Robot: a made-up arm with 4 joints.
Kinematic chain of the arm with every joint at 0, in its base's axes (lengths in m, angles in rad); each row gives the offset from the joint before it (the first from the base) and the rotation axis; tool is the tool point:
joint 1: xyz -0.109 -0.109 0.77 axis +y
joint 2: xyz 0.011 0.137 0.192 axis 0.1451 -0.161 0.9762
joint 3: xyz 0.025 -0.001 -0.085 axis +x
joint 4: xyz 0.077 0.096 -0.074 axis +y
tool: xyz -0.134 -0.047 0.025
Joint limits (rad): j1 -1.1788..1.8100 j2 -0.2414..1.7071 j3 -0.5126..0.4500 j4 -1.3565..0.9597
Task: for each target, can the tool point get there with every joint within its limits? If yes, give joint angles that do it. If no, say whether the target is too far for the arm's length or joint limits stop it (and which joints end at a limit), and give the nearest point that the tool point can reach.
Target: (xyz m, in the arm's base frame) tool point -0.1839 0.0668 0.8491
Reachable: yes | joints -0.4827 1.1761 -0.3943 0.5153
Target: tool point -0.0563 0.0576 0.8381
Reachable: yes | joints 1.0417 0.9104 -0.0735 0.1939
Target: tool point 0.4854 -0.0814 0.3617
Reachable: no: too far | nearest point 0.0431 0.0375 0.6717 | short by 0.553 m
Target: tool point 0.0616 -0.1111 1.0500
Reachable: no: joint limits stop it (at a limit: joint 2, joint 3, joint 4) | nearest point -0.0148 0.0375 0.9246 | short by 0.209 m
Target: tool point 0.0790 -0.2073 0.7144
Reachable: no: joint limits stop it (at a limit: joint 2, joint 3, joint 4) | nearest point -0.0168 -0.0466 0.7427 | short by 0.189 m
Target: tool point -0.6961 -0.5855 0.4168
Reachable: no: too far | nearest point -0.1914 -0.0466 0.7204 | short by 0.798 m
